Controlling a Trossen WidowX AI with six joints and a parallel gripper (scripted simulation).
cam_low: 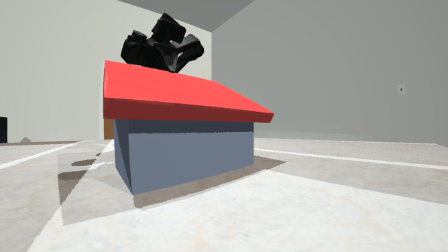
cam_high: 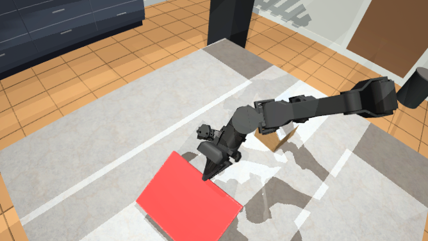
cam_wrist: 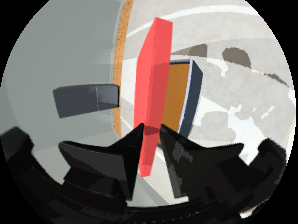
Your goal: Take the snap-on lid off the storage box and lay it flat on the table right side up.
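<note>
The red lid lies 7 cm ahead of my gripper tip and 4 cm below it. Round my gripper tip: grey-blue storage box: 5 cm ahead, 11 cm below.
</note>
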